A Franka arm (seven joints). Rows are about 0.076 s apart.
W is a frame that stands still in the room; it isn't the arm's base.
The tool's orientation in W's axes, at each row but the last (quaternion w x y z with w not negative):
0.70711, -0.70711, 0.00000, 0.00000
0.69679, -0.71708, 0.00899, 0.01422
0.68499, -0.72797, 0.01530, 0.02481
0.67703, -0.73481, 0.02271, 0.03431
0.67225, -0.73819, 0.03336, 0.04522
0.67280, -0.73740, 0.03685, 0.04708
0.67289, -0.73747, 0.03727, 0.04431
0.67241, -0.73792, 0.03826, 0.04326
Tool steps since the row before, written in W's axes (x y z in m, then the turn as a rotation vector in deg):
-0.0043, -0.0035, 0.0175, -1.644, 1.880, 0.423
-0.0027, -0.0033, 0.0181, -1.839, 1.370, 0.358
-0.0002, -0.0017, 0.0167, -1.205, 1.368, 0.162
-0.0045, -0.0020, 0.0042, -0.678, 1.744, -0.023
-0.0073, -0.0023, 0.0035, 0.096, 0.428, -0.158
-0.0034, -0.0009, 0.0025, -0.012, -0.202, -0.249
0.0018, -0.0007, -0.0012, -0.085, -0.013, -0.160
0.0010, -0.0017, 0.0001, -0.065, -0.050, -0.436
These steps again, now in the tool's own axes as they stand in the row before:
-0.0043, -0.0175, -0.0035, -1.644, -0.423, 1.880
-0.0033, -0.0179, -0.0038, -1.840, -0.337, 1.374
-0.0012, -0.0165, -0.0027, -1.196, -0.177, 1.374
-0.0049, -0.0036, -0.0022, -0.651, -0.066, 1.753
-0.0077, -0.0024, -0.0025, 0.118, 0.106, 0.439
-0.0037, -0.0020, -0.0011, 0.016, 0.266, -0.178
0.0019, 0.0010, -0.0006, -0.066, 0.169, 0.003
0.0010, -0.0001, -0.0017, -0.014, 0.443, -0.009

